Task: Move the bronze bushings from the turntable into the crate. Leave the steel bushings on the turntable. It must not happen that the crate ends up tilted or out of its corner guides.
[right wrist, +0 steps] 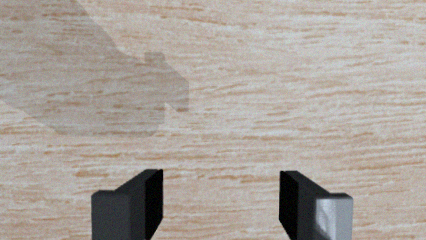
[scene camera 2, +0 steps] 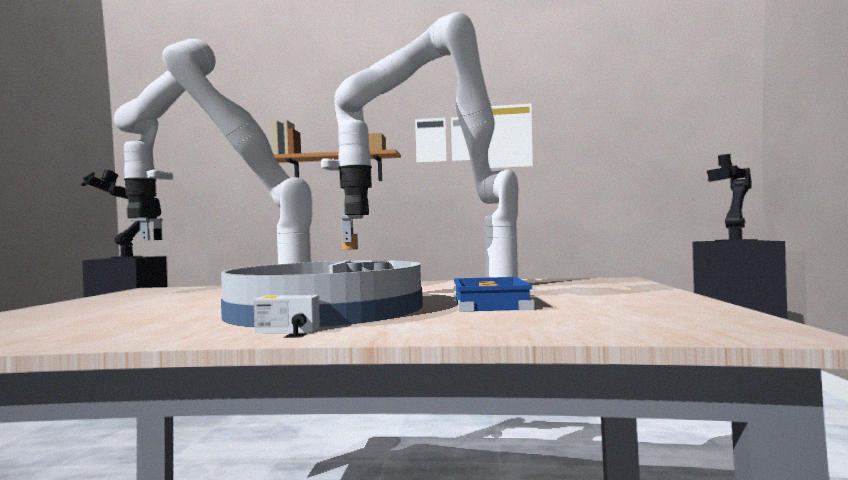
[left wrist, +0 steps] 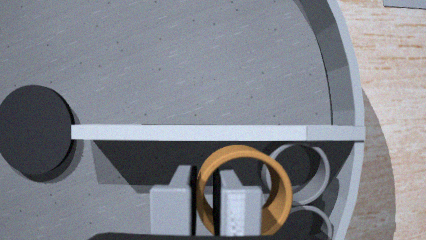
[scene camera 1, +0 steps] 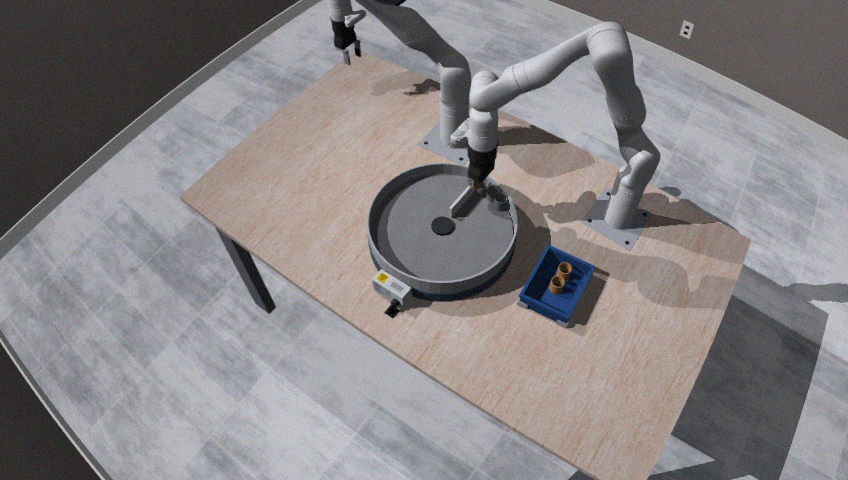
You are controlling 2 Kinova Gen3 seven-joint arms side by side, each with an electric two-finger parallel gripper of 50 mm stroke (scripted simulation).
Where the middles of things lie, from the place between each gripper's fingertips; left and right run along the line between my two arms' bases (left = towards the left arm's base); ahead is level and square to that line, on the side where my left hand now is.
Right now the blue crate [scene camera 1: 536,289] is 330 mm to the left of my left hand [scene camera 2: 348,242], 140 mm below it and 90 mm ahead of it. The rest, counted from my left hand: turntable [scene camera 1: 411,228]: 110 mm below, 110 mm ahead, 30 mm to the right.
The turntable lies 37 cm ahead of my right hand [scene camera 2: 151,240], 61 cm to the left of it and 13 cm below it. Also, from my right hand: blue crate 35 cm ahead, 97 cm to the left, 16 cm below.
